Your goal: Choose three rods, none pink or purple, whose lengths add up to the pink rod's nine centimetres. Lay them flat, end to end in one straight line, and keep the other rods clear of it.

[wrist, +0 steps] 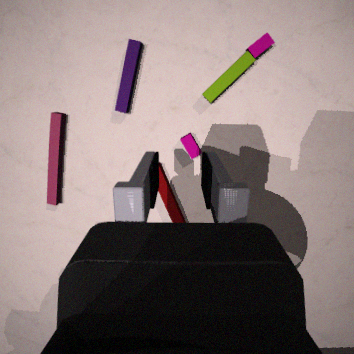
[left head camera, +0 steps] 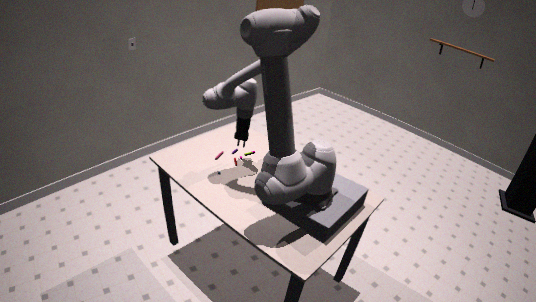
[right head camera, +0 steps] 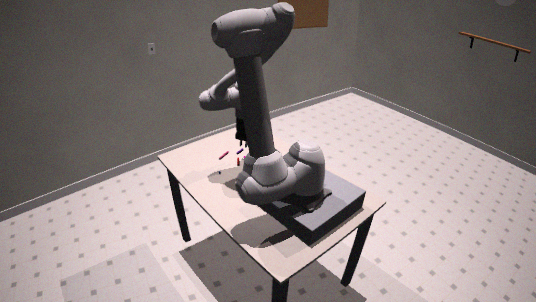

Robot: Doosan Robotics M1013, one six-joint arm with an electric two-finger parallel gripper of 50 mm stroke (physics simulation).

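Places are measured from the arm's base along level axes (x ahead, y left, z up), in millimetres.
Pixels of known places: gripper, fingertip midpoint: (wrist: pixel 179 168) (left head camera: pixel 241 146) (right head camera: pixel 243 146); arm's base at its link origin: (left head camera: pixel 314 194) (right head camera: pixel 306 195).
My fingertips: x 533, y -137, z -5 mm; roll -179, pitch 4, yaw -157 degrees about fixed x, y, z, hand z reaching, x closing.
Observation:
Ahead of a thing's pixels: the offset from my fingertips to its middle. Level surfaces: height alone.
My gripper (left head camera: pixel 241 144) (right head camera: pixel 243 144) (wrist: pixel 179 168) is partly open and empty, pointing down above the rods. A lime rod @(9 mm back, 68 mm right, 78 mm down) (left head camera: pixel 248 153) (wrist: pixel 230 77) and a short magenta rod @(22 mm back, 101 mm right, 78 mm down) (left head camera: pixel 253 152) (wrist: pixel 261 45) lie end to end, about in line. A second short magenta rod @(4 mm back, 2 mm right, 78 mm down) (left head camera: pixel 241 157) (wrist: pixel 190 145) lies apart, just beyond the fingertips in the wrist view. A red rod @(5 mm back, 52 mm left, 78 mm down) (left head camera: pixel 235 161) (right head camera: pixel 238 162) (wrist: pixel 171 195) shows between and below the fingers, its near end hidden by the gripper body. A purple rod @(68 mm ahead, 36 mm right, 78 mm down) (left head camera: pixel 235 151) (right head camera: pixel 240 151) (wrist: pixel 129 76) and the pink rod @(109 mm ahead, 62 mm left, 78 mm down) (left head camera: pixel 219 155) (right head camera: pixel 224 155) (wrist: pixel 56 159) lie to the left.
A small dark object @(8 mm back, 200 mm left, 78 mm down) (left head camera: pixel 218 173) (right head camera: pixel 219 172) lies on the table @(83 mm down) (left head camera: pixel 210 200) (right head camera: pixel 210 200) in the arm's shadow. The arm's base stands on a grey block (left head camera: pixel 350 192) (right head camera: pixel 345 192). In the right head view the arm hides the lime rod.

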